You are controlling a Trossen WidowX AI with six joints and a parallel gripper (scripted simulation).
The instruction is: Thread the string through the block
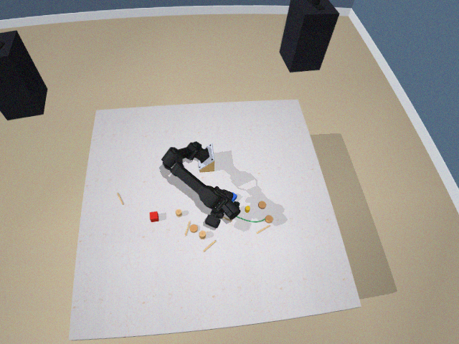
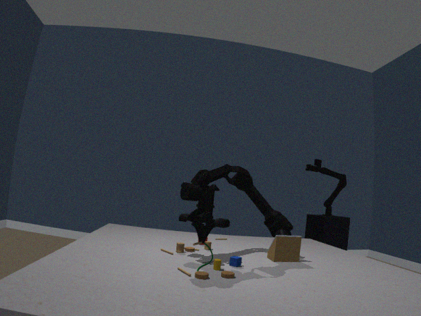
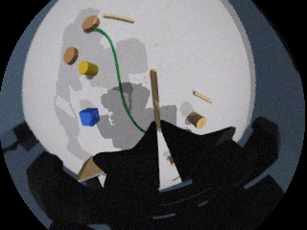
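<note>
Now: the blue cube 11 cm behind my gripper tip, 10 cm to the left of it and 4 cm below it. Also, from my gripper tip: round wooden button 25 cm to the left, 5 cm below, 5 cm ahead; red cube 31 cm to the right, 7 cm behind, 4 cm below; yellow cylinder 15 cm to the left, 4 cm below, 2 cm behind.
</note>
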